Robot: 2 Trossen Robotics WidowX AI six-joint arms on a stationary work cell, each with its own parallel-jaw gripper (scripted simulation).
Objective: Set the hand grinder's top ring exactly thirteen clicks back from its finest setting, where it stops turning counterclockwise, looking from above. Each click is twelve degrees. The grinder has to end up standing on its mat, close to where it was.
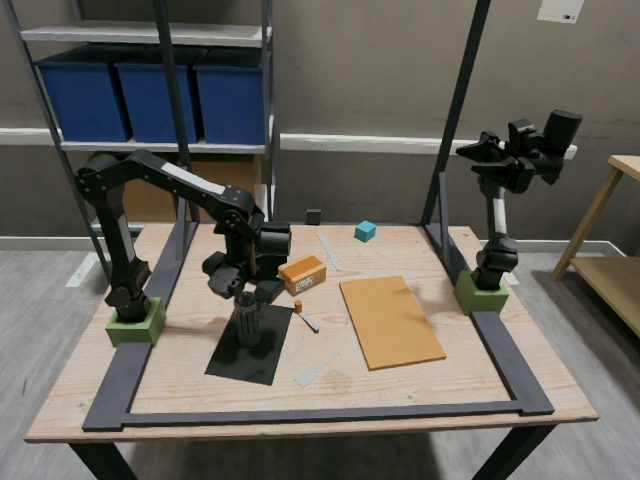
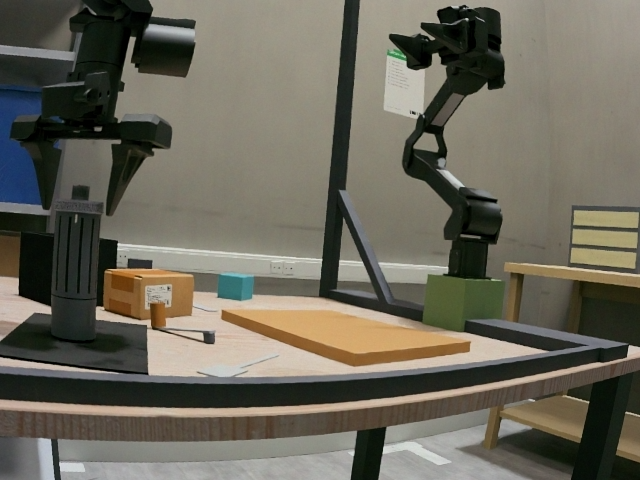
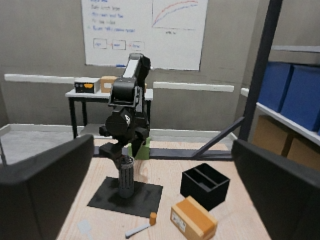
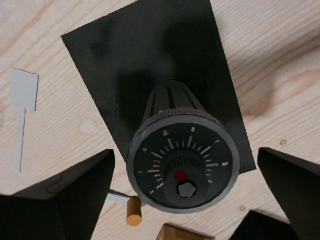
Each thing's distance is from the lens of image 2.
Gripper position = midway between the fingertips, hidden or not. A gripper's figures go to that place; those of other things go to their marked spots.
my left gripper (image 2: 404, 30): 91 cm
my right gripper (image 2: 76, 213): 60 cm
dark hand grinder (image 2: 77, 235): 58 cm
cardboard box (image 2: 128, 292): 79 cm
crank (image 2: 157, 310): 72 cm
The marked spots on the dark hand grinder and the cardboard box are 23 cm apart.
